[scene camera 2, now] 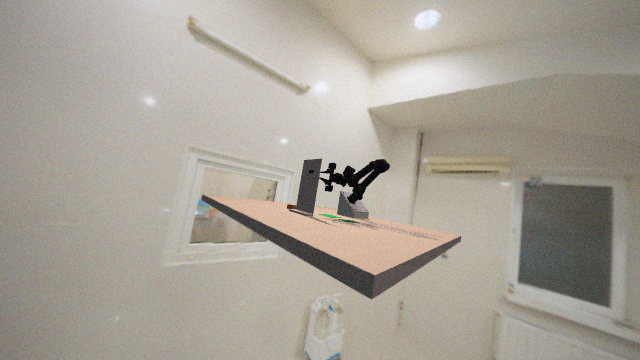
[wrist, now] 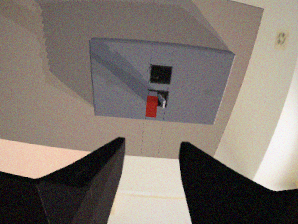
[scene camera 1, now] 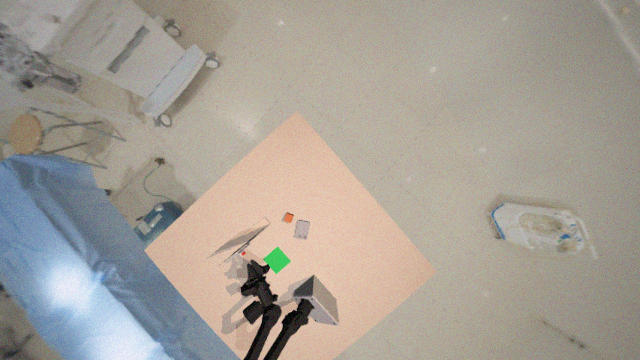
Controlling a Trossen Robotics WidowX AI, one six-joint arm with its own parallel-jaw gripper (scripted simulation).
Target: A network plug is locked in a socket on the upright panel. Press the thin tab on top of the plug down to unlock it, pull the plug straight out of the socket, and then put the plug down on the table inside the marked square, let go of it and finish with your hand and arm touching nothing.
Labels:
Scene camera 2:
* grey upright panel: 305, 205
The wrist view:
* my gripper: 152, 147
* grey upright panel: 81, 81
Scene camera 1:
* my gripper: 249, 261

